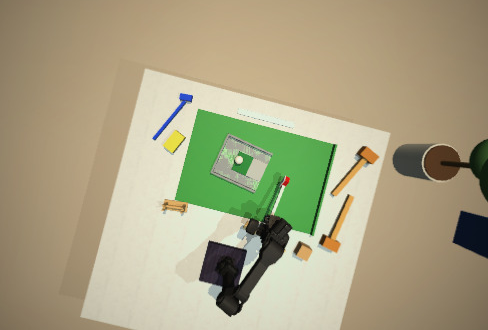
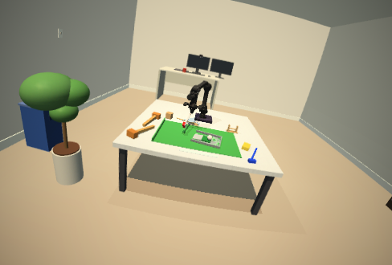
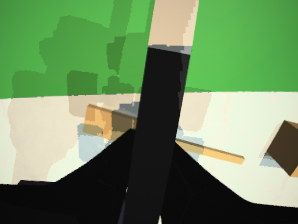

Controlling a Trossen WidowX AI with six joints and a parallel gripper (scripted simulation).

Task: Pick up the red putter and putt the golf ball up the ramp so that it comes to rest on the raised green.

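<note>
Now: gripper tip 12 cm short of the red putter and 1 cm to the left of it. From my gripper tip the other things lie so: white golf ball 26 cm ahead, 21 cm to the left, 9 cm below; then yellow block 55 cm to the left, 25 cm ahead, 11 cm below; then small wooden bench 45 cm to the left, 9 cm below, 6 cm behind.
</note>
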